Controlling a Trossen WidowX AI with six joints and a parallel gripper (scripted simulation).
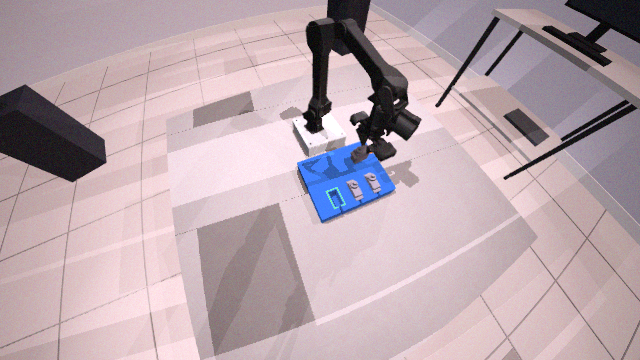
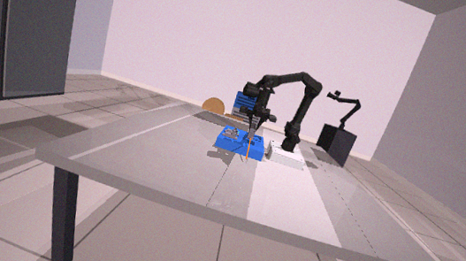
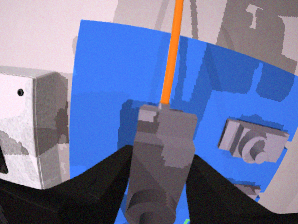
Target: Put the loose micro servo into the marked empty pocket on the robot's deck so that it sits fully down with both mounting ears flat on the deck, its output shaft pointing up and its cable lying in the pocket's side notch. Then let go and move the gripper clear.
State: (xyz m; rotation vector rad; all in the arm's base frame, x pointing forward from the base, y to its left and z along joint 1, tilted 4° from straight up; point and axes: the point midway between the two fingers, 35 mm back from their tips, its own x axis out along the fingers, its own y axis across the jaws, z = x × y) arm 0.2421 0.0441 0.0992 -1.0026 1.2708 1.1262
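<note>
Now: the blue deck 3 cm behind my gripper tip, 8 cm to the right of it and 10 cm below it.
</note>
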